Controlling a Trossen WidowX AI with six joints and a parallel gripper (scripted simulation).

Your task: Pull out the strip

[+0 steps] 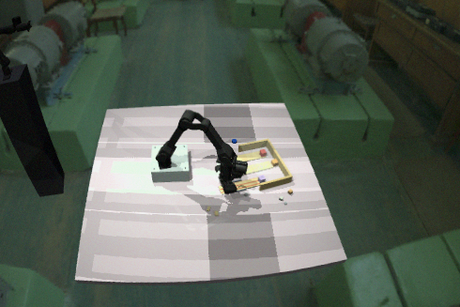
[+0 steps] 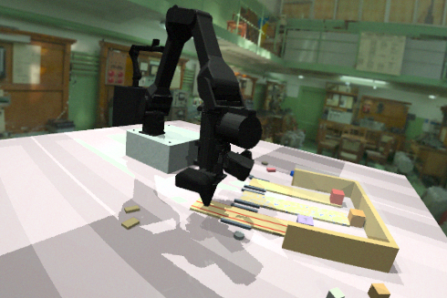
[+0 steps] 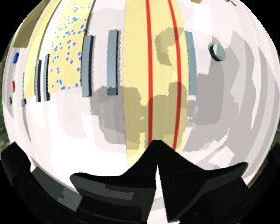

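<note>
Right now the red-lined strip is 100 mm ahead of my gripper tip. The rest, counted from my gripper tip: small disc 90 mm ahead, 60 mm to the right; then cube 210 mm ahead, 20 mm above.
</note>
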